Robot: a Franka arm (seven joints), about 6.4 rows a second.
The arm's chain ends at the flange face. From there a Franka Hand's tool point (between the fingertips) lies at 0.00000 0.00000 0.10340 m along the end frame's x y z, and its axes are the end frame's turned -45 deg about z.
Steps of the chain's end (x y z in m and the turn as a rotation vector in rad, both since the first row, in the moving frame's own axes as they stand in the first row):
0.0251, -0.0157, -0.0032, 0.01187, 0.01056, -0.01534
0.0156, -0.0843, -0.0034, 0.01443, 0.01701, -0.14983
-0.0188, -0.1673, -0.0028, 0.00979, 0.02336, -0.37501
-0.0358, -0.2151, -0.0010, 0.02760, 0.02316, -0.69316
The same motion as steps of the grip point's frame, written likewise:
0.0305, 0.0065, -0.0032, 0.00093, 0.01586, -0.01534
0.0729, -0.0486, -0.0034, -0.00182, 0.02223, -0.14983
0.1076, -0.1311, -0.0028, -0.00960, 0.02344, -0.37501
0.1301, -0.1789, -0.0011, 0.00314, 0.03589, -0.69316

